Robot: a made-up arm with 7 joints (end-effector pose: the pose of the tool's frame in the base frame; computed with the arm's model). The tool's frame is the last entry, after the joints. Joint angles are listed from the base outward.
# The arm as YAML. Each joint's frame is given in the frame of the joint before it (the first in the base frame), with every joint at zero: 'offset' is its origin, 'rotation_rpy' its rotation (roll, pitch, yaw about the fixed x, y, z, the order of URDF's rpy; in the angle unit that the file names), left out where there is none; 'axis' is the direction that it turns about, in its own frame. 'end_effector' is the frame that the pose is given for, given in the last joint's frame.
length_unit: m
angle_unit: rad
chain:
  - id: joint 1
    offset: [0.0, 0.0, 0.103]
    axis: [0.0, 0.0, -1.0]
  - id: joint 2
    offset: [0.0, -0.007, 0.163]
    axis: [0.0, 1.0, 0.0]
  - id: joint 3
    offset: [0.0, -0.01, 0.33]
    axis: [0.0, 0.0, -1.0]
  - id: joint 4
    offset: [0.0, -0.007, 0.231]
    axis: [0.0, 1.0, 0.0]
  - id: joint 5
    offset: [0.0, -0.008, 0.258]
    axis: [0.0, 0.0, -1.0]
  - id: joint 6
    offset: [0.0, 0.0, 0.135]
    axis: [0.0, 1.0, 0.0]
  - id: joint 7
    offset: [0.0, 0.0, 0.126]
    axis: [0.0, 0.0, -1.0]
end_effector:
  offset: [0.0, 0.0, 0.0]
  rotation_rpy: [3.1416, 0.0, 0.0]
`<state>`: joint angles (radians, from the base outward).
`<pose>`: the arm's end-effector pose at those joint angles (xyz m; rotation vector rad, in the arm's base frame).
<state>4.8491 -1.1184 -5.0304 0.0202 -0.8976 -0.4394 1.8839</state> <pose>-0.1220 -0.9804 0.6780 -1.4587 0.7106 0.2864</pose>
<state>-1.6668 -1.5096 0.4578 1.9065 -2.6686 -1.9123 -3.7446</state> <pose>0.2407 -0.3090 0.5220 0.3234 0.8904 -2.4930</pose>
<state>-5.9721 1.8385 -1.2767 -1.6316 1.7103 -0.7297 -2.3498</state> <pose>0.4088 -0.6179 0.3213 -2.4879 -0.3251 0.0274</pose>
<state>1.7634 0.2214 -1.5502 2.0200 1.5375 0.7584 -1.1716</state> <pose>0.3730 -0.2605 0.5813 -1.0544 0.9736 2.3693</pose>
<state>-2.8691 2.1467 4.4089 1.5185 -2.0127 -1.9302 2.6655</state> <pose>-0.5166 -0.2234 -0.0314 -0.6476 -0.8198 0.8561</pose>
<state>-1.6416 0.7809 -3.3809 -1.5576 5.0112 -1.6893 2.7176</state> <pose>-0.2462 0.5951 0.4054 -1.8851 -0.1213 -1.6392</pose>
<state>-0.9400 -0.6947 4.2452 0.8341 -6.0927 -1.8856 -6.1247</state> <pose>-0.4905 -0.4291 0.8894 0.0205 -2.2625 -0.9177</pose>
